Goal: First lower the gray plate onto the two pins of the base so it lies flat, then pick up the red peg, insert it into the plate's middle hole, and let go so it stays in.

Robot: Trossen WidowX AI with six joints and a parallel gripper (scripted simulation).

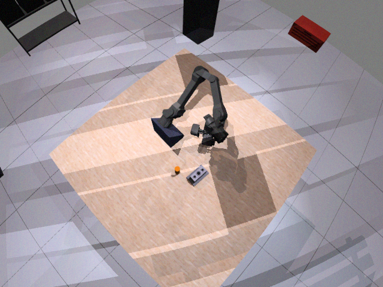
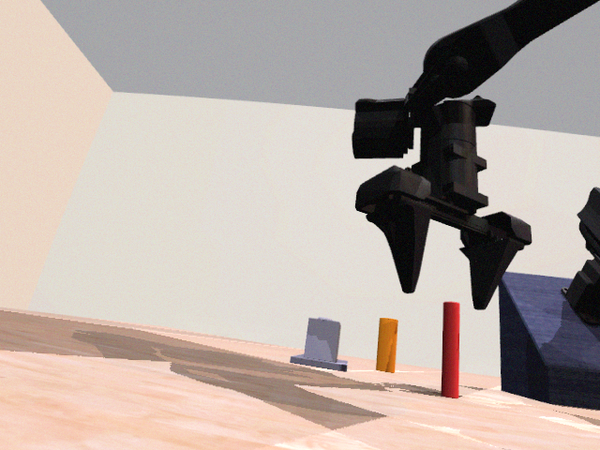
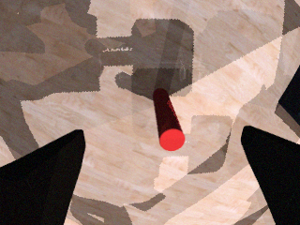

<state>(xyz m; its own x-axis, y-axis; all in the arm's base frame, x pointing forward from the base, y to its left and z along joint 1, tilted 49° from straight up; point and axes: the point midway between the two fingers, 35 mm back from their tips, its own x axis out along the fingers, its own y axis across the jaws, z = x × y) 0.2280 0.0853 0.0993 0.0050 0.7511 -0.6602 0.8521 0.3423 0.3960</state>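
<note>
My gripper tip is now 40 mm above the red peg. Round my gripper tip: orange cylinder (240 mm to the right, 40 mm below, 20 mm ahead); then dark base (170 mm to the right, 110 mm ahead, 70 mm below); then gray plate (170 mm to the right, 110 mm ahead, 30 mm below).
</note>
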